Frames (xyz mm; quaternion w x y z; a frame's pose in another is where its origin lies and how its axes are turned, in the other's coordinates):
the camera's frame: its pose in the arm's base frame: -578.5 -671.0 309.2 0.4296 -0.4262 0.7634 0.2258
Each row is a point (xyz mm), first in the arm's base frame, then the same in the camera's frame.
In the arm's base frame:
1: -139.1 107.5 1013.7
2: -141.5 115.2 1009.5
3: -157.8 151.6 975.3
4: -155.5 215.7 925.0
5: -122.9 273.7 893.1
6: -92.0 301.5 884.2
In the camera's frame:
1: -1070.8 30.0 384.5
2: -1070.2 36.2 391.1
3: -1053.4 70.2 427.5
4: -1040.6 103.6 500.8
5: -1048.8 107.8 574.0
6: -1062.2 96.7 612.8

